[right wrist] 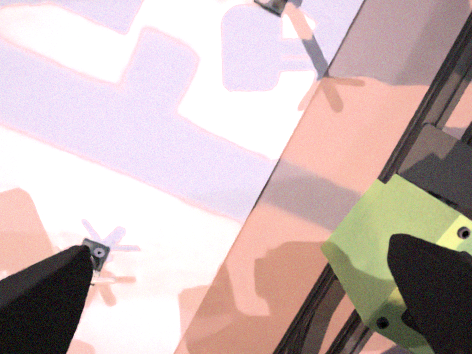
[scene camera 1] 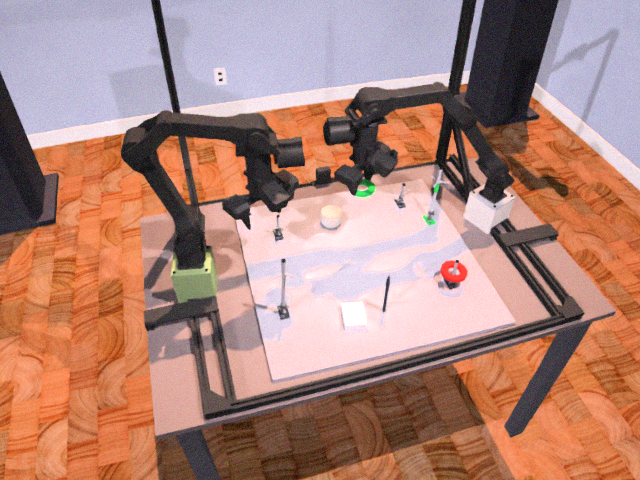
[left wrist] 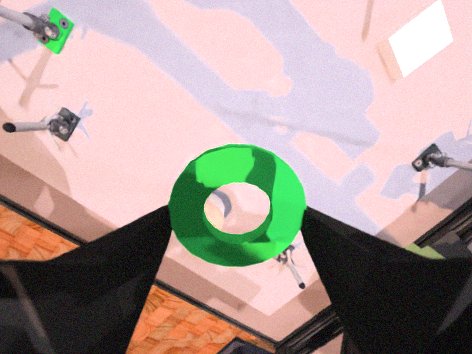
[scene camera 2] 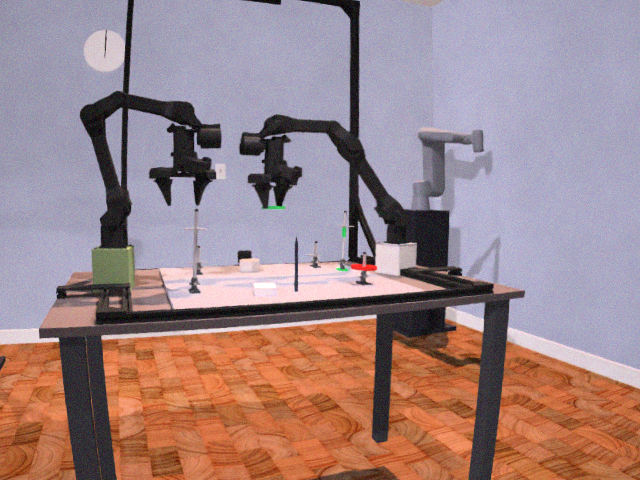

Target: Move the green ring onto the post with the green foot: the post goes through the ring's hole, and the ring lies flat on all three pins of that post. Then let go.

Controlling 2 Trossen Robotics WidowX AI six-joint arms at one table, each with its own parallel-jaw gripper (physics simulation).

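Places are measured from the left arm's base along level axes (x left, y back, z up), in metres.
Pixels of known places: left gripper, between the fingertips: [scene camera 1: 360, 188] [left wrist: 237, 212] [scene camera 2: 272, 208]; right gripper, between the fingertips: [right wrist: 242, 254] [scene camera 1: 264, 220] [scene camera 2: 183, 205]; left arm's base, origin of its link: [scene camera 1: 492, 194] [scene camera 2: 396, 242]; right arm's base, origin of its link: [scene camera 1: 191, 259] [scene camera 2: 113, 247].
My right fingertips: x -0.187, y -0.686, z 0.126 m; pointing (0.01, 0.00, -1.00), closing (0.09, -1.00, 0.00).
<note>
For each thing: its middle in the pictures, then the offset to it from my right fingertips. "pt": a spot on its surface instead.
- green ring, middle of its body: [left wrist: 237, 210] [scene camera 1: 361, 187] [scene camera 2: 273, 207] dx +0.037, dy +0.283, dz -0.008 m
- tall post with the green foot, a spot on its surface: [left wrist: 60, 42] [scene camera 1: 425, 218] [scene camera 2: 338, 268] pt dx +0.082, dy +0.517, dz -0.209 m
- red ring, middle of its body: [scene camera 1: 453, 271] [scene camera 2: 364, 267] dx +0.310, dy +0.388, dz -0.168 m
- tall dark-footed post, a spot on its surface: [scene camera 1: 283, 284] [scene camera 2: 195, 244] pt dx +0.130, dy -0.036, dz -0.092 m
- black stick, middle of its body: [scene camera 1: 386, 293] [scene camera 2: 296, 264] dx +0.270, dy +0.176, dz -0.144 m
- white block, middle of its body: [left wrist: 414, 41] [scene camera 2: 264, 289] [scene camera 1: 353, 316] dx +0.241, dy +0.098, dz -0.204 m
- round cream object, middle of its body: [left wrist: 203, 214] [scene camera 1: 331, 216] [scene camera 2: 249, 265] dx -0.088, dy +0.282, dz -0.197 m
The green ring [scene camera 1: 369, 194] [scene camera 2: 279, 207] [left wrist: 288, 205] is in my left gripper [scene camera 1: 362, 187] [scene camera 2: 272, 206] [left wrist: 237, 212], which is shut on its outer edges and holds it flat, high above the table's back part. The tall post with the green foot [scene camera 1: 429, 220] [scene camera 2: 342, 269] [left wrist: 60, 42] stands upright to the right of the ring in both scene views. It has a green band and thin side pins high on its shaft, with no ring on it. My right gripper [scene camera 1: 263, 218] [scene camera 2: 183, 204] [right wrist: 242, 254] is open and empty, high at the picture's left.
A red ring [scene camera 1: 453, 280] [scene camera 2: 370, 268] sits on a short post at the right. A tall dark-footed post [scene camera 1: 283, 284] [scene camera 2: 195, 248] stands at the left front. A black stick [scene camera 1: 386, 294] [scene camera 2: 296, 263] stands beside a white block [scene camera 1: 353, 314] [scene camera 2: 265, 287]. A round cream object [scene camera 1: 330, 215] lies farther back.
</note>
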